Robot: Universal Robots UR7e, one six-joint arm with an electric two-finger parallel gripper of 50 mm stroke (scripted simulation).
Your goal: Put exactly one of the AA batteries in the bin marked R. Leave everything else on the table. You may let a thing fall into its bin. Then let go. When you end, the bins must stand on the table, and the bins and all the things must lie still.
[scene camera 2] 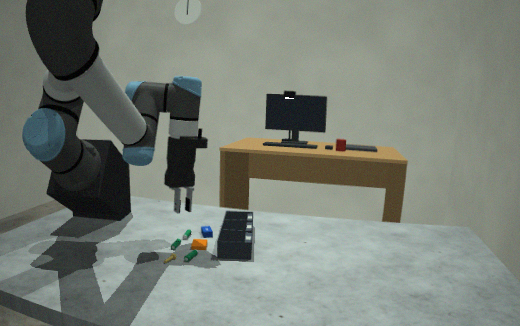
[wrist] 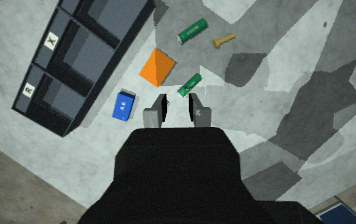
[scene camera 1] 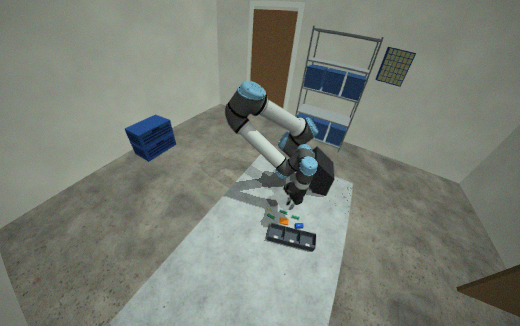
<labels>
dark three-compartment bin: scene camera 2 234, 230; wrist; scene camera 1
same spot on dark three-compartment bin: [scene camera 1: 304, 240] = [wrist: 72, 95]
</labels>
